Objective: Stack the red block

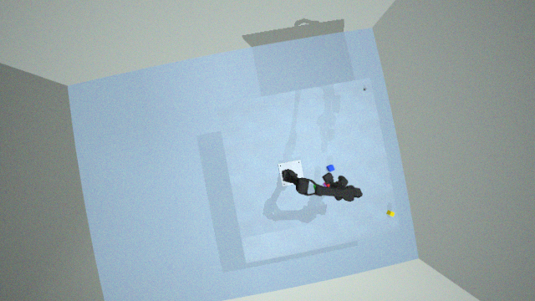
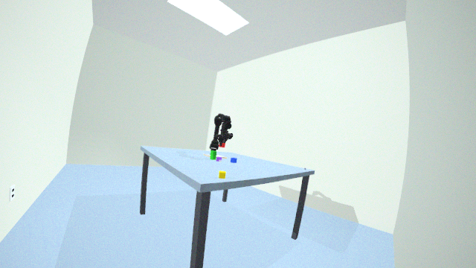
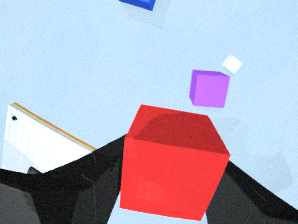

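The purple block lies 110 mm below my gripper tip, 30 mm to the right of it and 30 mm ahead of it. Also, from my gripper tip: yellow block (550 mm ahead, 320 mm to the right, 110 mm below); then red block (10 mm above); then blue block (110 mm below, 100 mm to the left, 80 mm ahead).
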